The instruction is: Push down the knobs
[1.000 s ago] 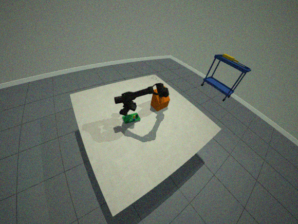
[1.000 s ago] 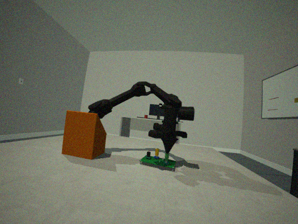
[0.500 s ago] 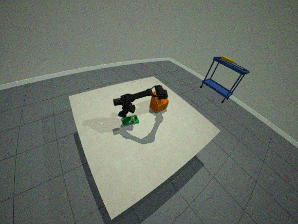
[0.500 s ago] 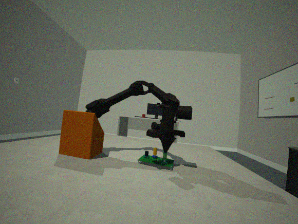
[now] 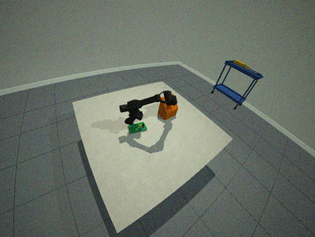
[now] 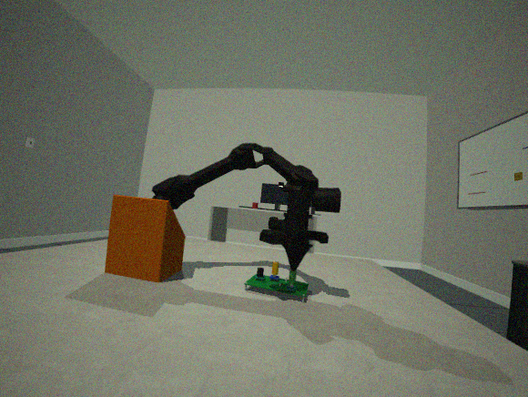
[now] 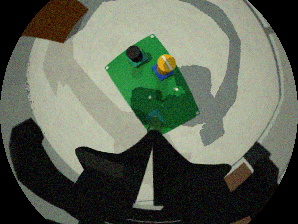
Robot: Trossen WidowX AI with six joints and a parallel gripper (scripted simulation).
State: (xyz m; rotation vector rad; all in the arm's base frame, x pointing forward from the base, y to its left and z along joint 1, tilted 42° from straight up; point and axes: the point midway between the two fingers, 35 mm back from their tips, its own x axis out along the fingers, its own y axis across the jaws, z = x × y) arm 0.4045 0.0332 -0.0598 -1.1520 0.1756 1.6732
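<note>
Now: gripper tip 10 mm above the green knob. The rest, counted from my gripper tip: yellow knob: 60 mm to the left, 50 mm behind, 10 mm below.
</note>
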